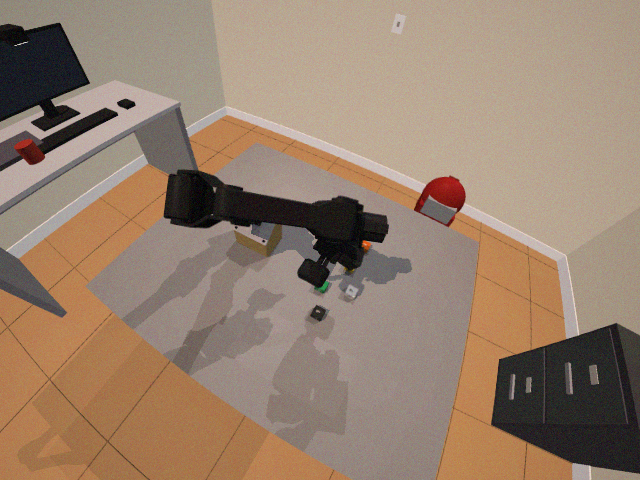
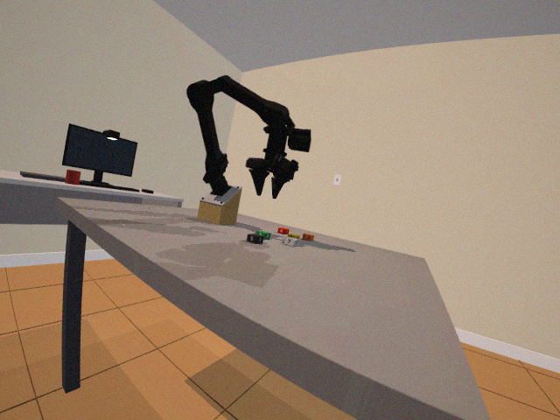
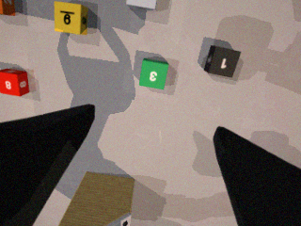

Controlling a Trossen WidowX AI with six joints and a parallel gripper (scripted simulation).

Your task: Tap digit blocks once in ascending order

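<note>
Now: gripper tip 3 cm short of the black block, 8 cm to the left of it and 12 cm above it. From my gripper tip the other things lie so: green block (1 cm ahead, 1 cm to the left, 12 cm below); then white block (10 cm ahead, 3 cm to the left, 12 cm below); then yellow block (6 cm ahead, 11 cm to the left, 12 cm below).
</note>
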